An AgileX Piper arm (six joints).
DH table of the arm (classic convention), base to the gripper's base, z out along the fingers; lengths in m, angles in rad. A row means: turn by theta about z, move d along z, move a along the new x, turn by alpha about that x. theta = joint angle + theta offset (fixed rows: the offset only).
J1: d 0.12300, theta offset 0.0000, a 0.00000, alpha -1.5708
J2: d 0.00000, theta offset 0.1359, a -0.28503, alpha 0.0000
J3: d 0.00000, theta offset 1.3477, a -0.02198, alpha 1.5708
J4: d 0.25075, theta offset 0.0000, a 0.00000, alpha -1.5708
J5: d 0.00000, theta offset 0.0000, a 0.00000, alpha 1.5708
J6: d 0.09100, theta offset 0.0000, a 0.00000, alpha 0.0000
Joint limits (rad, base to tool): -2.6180..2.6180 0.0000..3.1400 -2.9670..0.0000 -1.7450..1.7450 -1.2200..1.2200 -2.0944..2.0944
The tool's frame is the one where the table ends.
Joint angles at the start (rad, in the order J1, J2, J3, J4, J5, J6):
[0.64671 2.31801 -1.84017 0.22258 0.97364 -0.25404]
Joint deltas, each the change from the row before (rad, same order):
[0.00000 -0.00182 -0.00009 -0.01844 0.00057 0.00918]
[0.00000 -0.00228 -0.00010 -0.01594 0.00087 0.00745]
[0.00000 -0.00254 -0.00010 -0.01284 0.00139 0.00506]
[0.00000 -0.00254 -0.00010 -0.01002 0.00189 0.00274]
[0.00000 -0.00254 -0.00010 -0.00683 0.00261 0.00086]
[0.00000 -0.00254 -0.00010 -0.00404 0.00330 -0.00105]
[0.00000 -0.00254 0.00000 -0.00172 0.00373 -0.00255]
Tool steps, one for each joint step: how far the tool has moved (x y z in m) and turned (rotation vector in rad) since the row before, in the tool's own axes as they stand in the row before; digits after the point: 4 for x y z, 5 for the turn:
[0.0002 -0.0012 -0.0009 0.01488 0.00245 -0.00152]
[0.0001 -0.0010 -0.0011 0.01291 0.00167 -0.00188]
[0.0001 -0.0008 -0.0012 0.01036 0.00124 -0.00253]
[0.0001 -0.0006 -0.0012 0.00801 0.00115 -0.00323]
[0.0001 -0.0003 -0.0012 0.00529 0.00124 -0.00330]
[0.0001 -0.0001 -0.0012 0.00289 0.00139 -0.00363]
[0.0001 0.0001 -0.0012 0.00091 0.00147 -0.00382]

